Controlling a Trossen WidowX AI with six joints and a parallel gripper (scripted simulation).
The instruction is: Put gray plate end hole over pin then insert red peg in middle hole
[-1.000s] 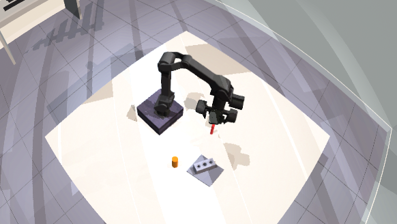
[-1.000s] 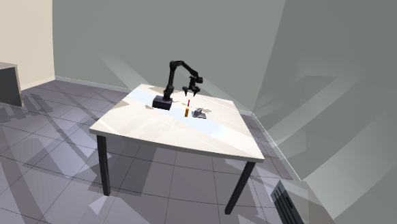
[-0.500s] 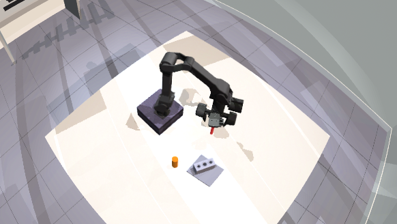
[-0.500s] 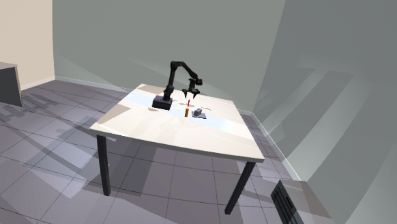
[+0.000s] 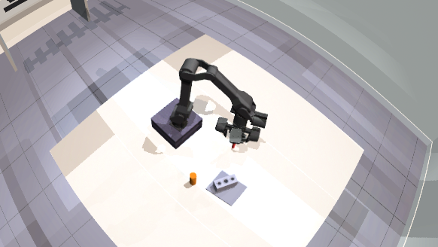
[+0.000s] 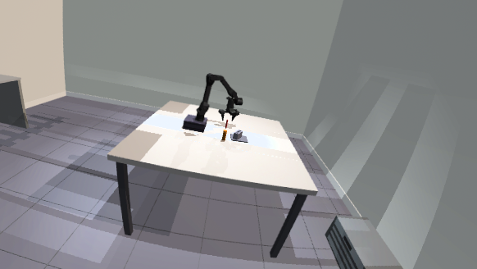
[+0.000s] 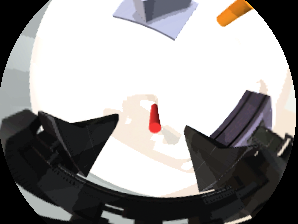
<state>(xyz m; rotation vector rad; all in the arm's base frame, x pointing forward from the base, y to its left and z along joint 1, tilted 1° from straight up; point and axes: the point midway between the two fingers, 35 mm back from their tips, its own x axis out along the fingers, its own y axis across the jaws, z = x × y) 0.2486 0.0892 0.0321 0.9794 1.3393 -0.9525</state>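
Now: the red peg 30 mm below my gripper tip. Also, from my gripper tip: orange cylinder: 260 mm to the right, 40 mm behind, 30 mm below; then base: 180 mm to the right, 90 mm ahead, 60 mm below; then gray plate: 190 mm to the right, 80 mm ahead, 20 mm below.
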